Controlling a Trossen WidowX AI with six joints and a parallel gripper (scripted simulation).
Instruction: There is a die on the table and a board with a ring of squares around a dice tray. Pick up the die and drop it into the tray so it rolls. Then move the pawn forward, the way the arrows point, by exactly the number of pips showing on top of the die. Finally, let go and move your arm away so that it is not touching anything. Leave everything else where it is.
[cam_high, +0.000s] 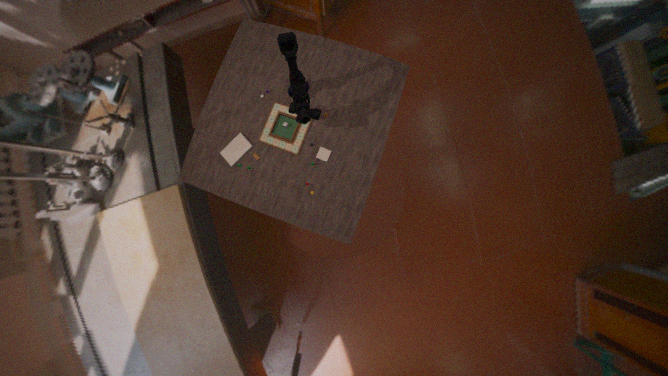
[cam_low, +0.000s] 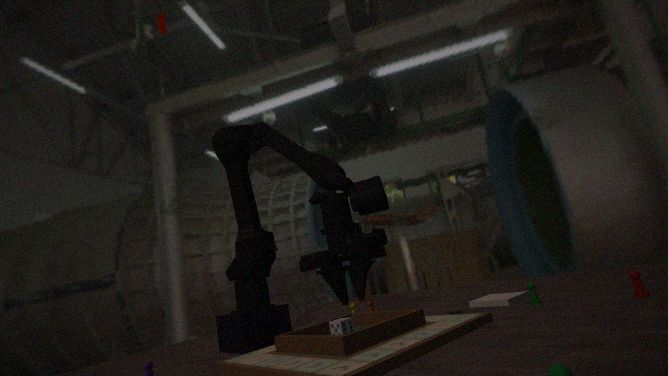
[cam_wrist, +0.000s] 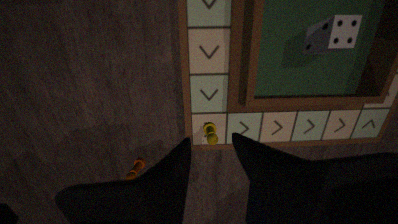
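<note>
My gripper tip is now 20 mm above the yellow pawn. The rest, counted from my gripper tip: dark disc: 170 mm ahead, 50 mm to the left, 40 mm below; white die: 70 mm ahead, 130 mm to the right, 20 mm below; orange pawn: 40 mm behind, 110 mm to the left, 30 mm below.
</note>
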